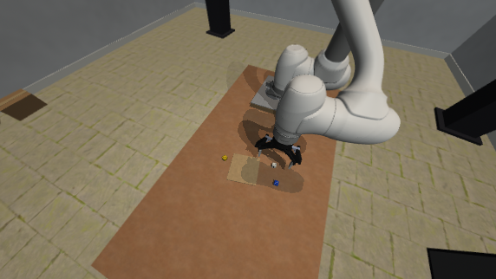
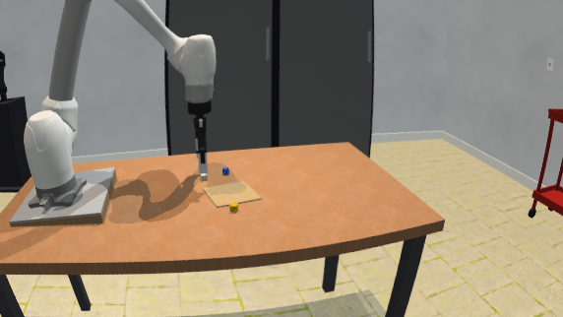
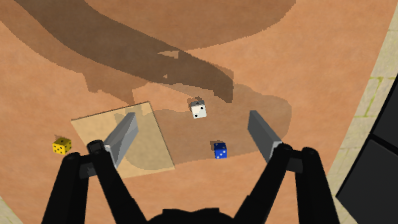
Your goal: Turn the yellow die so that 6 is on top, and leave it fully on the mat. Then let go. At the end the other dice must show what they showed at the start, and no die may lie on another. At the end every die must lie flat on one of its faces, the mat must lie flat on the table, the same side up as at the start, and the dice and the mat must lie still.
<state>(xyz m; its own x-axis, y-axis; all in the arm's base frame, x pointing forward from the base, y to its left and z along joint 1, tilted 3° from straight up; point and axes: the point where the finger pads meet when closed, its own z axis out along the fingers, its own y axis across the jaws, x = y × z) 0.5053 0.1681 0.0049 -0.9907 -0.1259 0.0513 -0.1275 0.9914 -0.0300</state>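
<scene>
Now: hand 50 mm above the white die and 10 mm to the right of it. Also, from my hand: yellow die (220 mm to the right, 100 mm ahead, 50 mm below); then tan mat (110 mm to the right, 90 mm ahead, 60 mm below); then blue die (80 mm ahead, 60 mm to the left, 50 mm below).
</scene>
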